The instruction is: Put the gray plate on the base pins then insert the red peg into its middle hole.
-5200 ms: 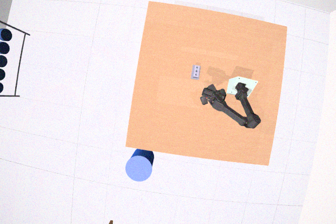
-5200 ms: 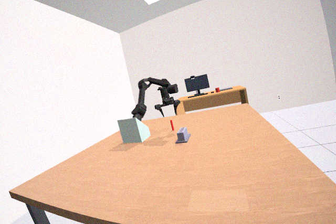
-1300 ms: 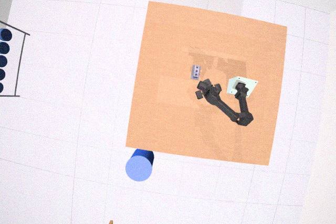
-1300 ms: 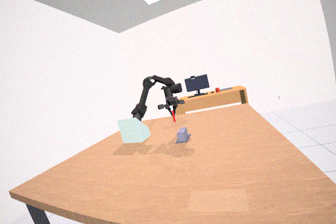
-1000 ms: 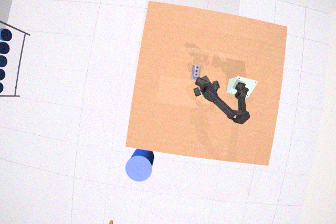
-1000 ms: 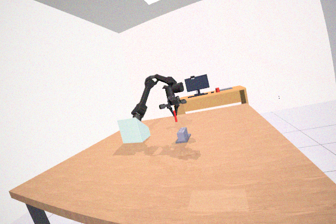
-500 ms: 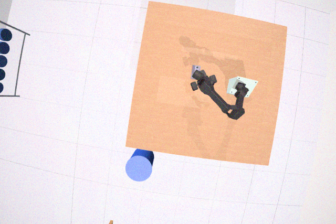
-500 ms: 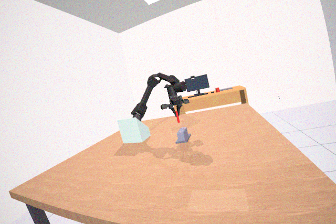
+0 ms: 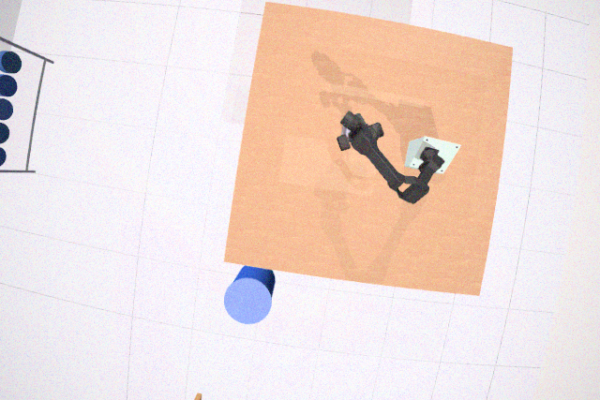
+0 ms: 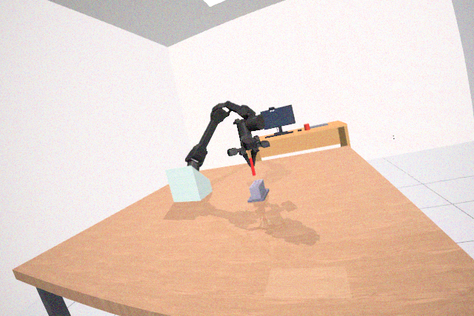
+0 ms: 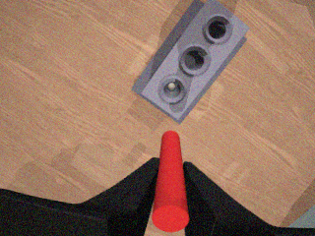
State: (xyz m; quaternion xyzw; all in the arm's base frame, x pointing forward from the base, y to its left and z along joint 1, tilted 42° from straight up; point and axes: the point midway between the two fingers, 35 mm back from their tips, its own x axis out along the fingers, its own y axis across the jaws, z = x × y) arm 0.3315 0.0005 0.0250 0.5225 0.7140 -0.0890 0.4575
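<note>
Now: gripper tip 70 mm above the gray plate, 60 mm to the left of it and 30 mm short of it. The rest, counted from my gripper tip: red peg right at my gripper tip.
</note>
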